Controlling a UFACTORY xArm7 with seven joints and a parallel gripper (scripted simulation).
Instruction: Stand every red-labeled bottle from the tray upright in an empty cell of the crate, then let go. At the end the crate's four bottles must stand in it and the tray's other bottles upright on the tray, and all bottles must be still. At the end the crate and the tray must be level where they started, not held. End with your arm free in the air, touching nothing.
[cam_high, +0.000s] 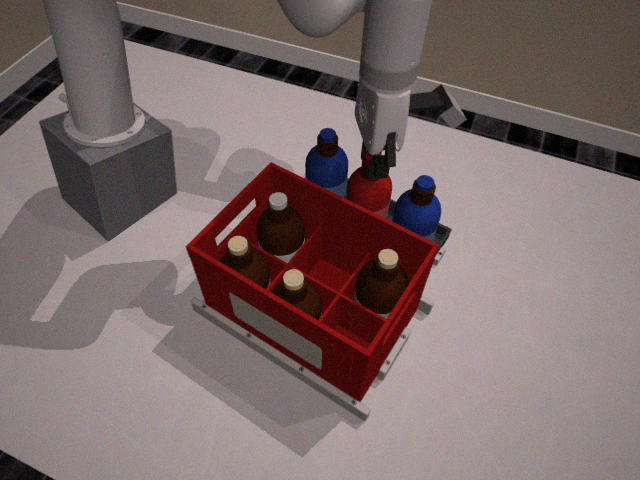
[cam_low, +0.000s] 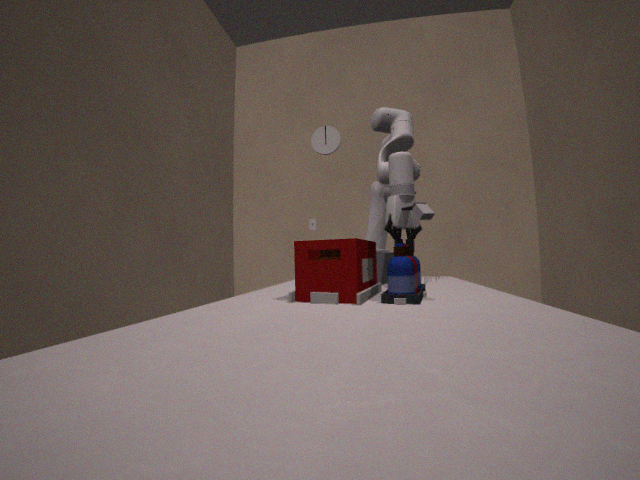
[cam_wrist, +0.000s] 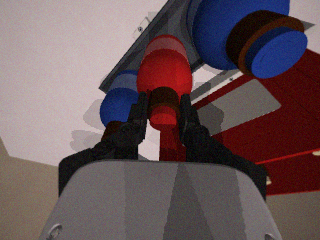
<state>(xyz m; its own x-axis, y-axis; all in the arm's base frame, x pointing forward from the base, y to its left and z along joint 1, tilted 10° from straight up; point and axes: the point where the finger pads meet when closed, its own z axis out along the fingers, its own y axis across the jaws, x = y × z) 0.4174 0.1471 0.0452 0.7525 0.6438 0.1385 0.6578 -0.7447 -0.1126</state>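
My hand is 70 mm above the red-labeled bottle. Round my hand: red crate (10 mm ahead, 200 mm to the right, 70 mm below); dark tray (140 mm below).
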